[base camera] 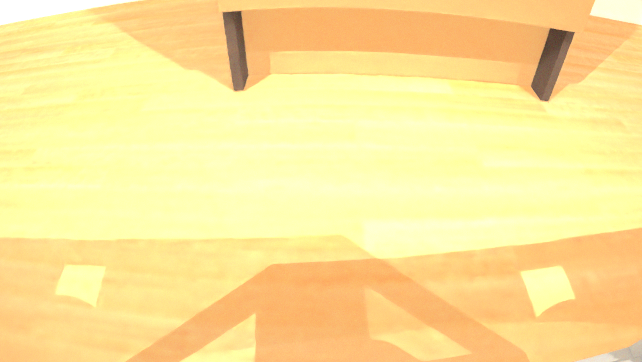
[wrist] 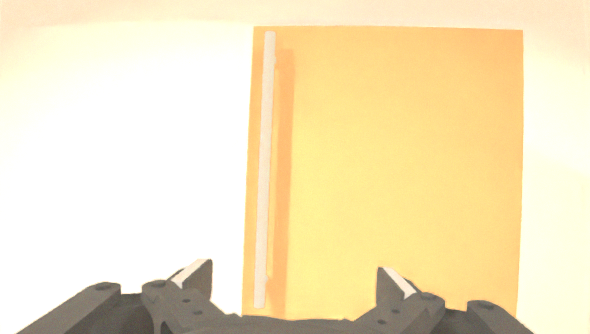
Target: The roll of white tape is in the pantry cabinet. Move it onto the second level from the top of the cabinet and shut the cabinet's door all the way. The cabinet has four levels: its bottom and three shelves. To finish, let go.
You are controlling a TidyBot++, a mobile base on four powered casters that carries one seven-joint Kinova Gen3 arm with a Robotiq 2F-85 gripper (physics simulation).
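Places are measured from the arm's base along level axes (x ahead, y left, z up), in metres.
Pixels of known places: gripper, fingertip midpoint: (wrist: 293, 281).
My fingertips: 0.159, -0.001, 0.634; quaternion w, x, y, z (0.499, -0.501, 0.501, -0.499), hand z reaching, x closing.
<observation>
Behind a point stands the place of what it marks, as x, y, z.
The pantry cabinet's door (wrist: 400, 150) @(0.607, -0.201, 0.744) is a plain orange-yellow panel that faces me and looks shut. Its long light grey handle (wrist: 265, 170) @(0.574, 0.066, 0.693) stands upright near the door's left edge. The underside and front lower edge of the cabinet (base camera: 390, 32) @(0.681, -0.147, -0.312) show at the top of the base camera view. My gripper (wrist: 293, 281) @(0.160, -0.001, 0.634) is open, with no thing between its fingers. It points at the door from some distance, and the handle's lower end appears between the fingertips, left of centre. The roll of white tape and the cabinet's levels do not show in either view.
Two dark cabinet legs (base camera: 236, 52) @(0.647, 0.098, -0.323) (base camera: 552, 65) @(0.618, -0.432, -0.323) stand on the wood floor (base camera: 320, 165) @(0.463, -0.021, -0.396) at the top of the base camera view. A pale wall (wrist: 125, 150) @(1.264, 0.769, 0.760) shows on both sides of the cabinet. Shadows fall across the near floor.
</observation>
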